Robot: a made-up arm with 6 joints.
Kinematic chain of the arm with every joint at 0, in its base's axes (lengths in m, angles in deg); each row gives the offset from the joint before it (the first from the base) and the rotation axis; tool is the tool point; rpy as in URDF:
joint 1: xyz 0 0 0.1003 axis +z
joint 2: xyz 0 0 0 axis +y
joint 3: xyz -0.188 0 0.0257 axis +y
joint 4: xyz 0.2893 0 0.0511 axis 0.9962 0 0.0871
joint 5: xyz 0 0 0 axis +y
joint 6: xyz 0.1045 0 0.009 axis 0.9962 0 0.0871
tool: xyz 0 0 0 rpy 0 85 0
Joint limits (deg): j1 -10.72..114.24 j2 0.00..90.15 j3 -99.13..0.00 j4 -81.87..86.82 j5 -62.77..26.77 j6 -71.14..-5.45
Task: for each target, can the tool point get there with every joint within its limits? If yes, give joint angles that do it. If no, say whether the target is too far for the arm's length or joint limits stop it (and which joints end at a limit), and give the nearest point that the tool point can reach.
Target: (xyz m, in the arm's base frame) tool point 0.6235 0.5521 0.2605
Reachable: no: too far | nearest point 0.3179 0.2815 0.2745 | short by 0.408 m
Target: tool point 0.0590 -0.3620 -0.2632
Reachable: no: joint limits stop it (at a limit: joint 1, joint 2) | nearest point 0.0725 -0.0982 -0.0641 | short by 0.331 m
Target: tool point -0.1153 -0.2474 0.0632
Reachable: no: joint limits stop it (at a limit: joint 1, joint 2, joint 3, joint 4, joint 5) | nearest point 0.0669 -0.1074 -0.0487 | short by 0.256 m
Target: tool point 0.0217 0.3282 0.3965
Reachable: yes | joints 92.98 73.38 -70.27 28.56 -50.73 -17.76
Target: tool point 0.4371 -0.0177 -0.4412
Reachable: no: too far | nearest point 0.2218 -0.0090 -0.0590 | short by 0.439 m
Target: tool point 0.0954 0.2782 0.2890
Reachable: yes | joints 71.15 49.41 -45.56 -4.95 2.36 -29.36
